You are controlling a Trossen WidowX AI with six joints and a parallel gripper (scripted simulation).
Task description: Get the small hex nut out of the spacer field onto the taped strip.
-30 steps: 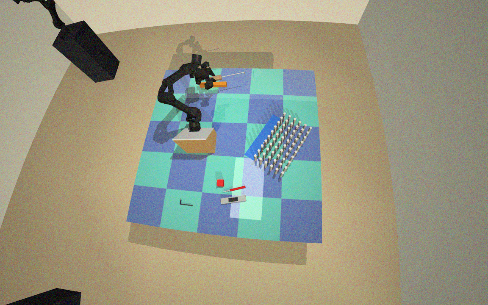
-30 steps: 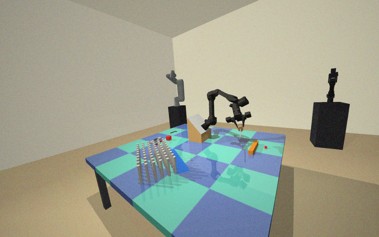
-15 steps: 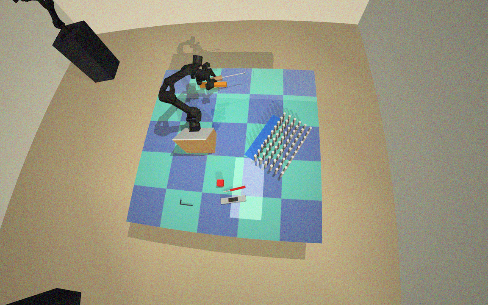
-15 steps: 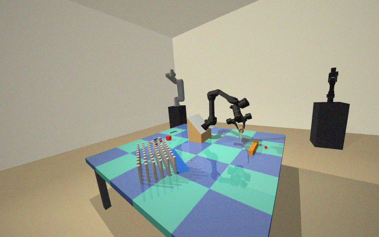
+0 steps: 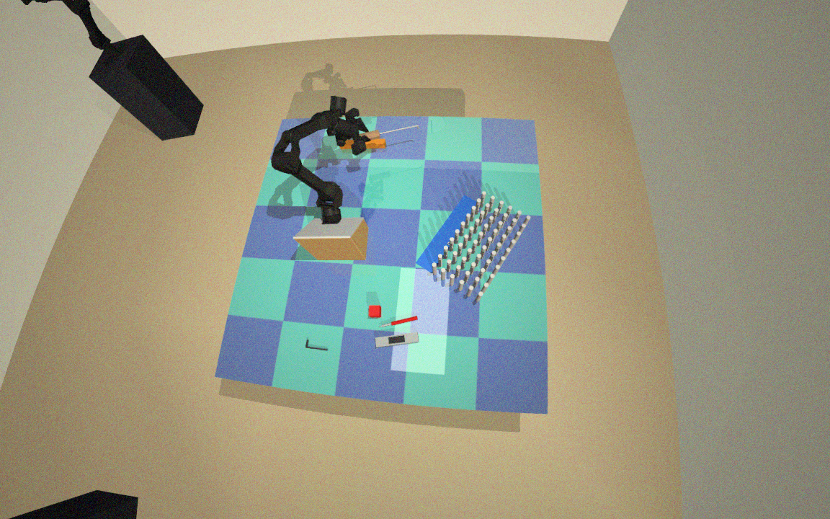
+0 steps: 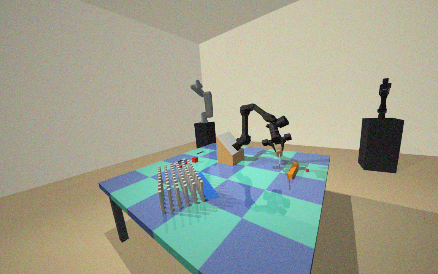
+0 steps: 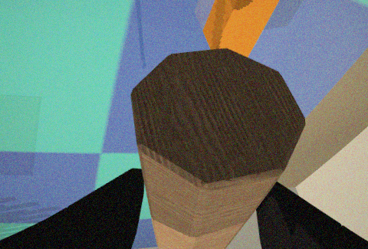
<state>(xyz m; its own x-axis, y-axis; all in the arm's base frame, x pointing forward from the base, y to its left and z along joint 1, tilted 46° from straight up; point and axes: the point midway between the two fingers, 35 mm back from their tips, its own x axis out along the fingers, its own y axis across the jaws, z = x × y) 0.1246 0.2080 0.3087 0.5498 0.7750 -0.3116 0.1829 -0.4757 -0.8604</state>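
Now: the orange block 140 mm below my gripper tip, 80 mm to the left of it and 60 mm behind it. Round my gripper tip: small red cube (160 mm to the left, 150 mm below, 110 mm behind); then blue taped strip (400 mm to the right, 310 mm ahead, 150 mm below); then wooden-handled pick (100 mm ahead, 20 mm to the left, 10 mm below).
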